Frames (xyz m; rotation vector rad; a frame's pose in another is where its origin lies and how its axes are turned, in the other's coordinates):
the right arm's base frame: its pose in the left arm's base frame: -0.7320 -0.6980 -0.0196 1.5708 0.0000 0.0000
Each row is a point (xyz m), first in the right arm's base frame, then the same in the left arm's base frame.
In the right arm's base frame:
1: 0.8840 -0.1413 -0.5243
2: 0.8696 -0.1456 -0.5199
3: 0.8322 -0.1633 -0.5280
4: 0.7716 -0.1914 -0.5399
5: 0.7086 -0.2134 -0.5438
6: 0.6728 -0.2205 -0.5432
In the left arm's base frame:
1: 0.1520 -0.1737 -0.1609
2: 0.1376 -0.1781 -0.1652
3: 0.1002 -0.1700 -0.1829
4: 0.0396 -0.1581 -0.2110
5: -0.0234 -0.1542 -0.2330
6: -0.0592 -0.1548 -0.2401

